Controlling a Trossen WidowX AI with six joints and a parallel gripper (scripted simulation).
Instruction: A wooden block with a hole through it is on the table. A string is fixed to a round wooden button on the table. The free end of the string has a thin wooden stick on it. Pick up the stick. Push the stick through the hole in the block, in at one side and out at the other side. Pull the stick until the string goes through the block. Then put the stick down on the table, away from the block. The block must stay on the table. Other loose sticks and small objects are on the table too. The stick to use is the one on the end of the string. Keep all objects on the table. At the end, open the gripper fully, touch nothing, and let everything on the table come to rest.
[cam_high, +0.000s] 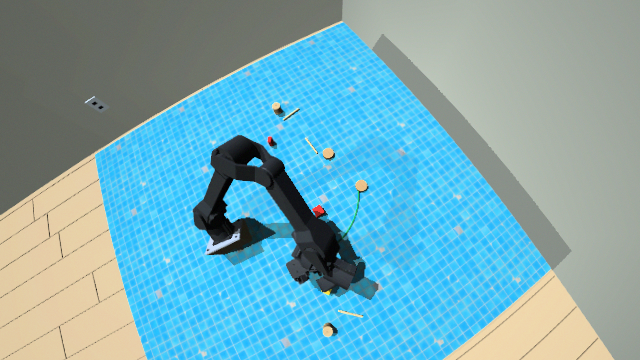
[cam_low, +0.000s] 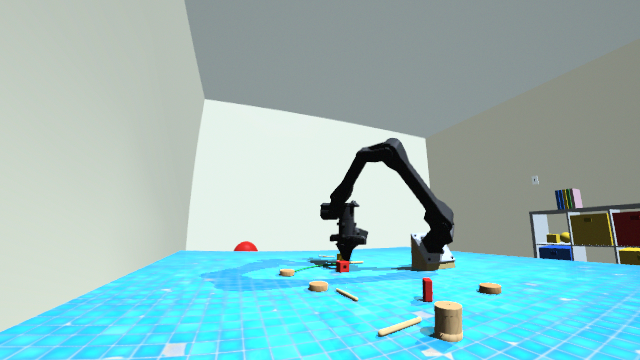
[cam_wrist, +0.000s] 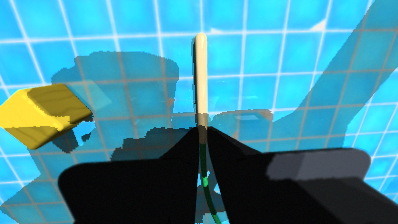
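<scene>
Now: gripper tip 100 mm to the left of the yellow cube, 10 mm below it and 10 mm past it. The rest, counted from my gripper tip: red upright piece (430 mm to the left, 20 mm above, 10 mm behind); then wooden cylinder (560 mm to the left, 60 mm ahead, 20 mm above); then round wooden button (220 mm ahead, 160 mm to the left, 10 mm above).
</scene>
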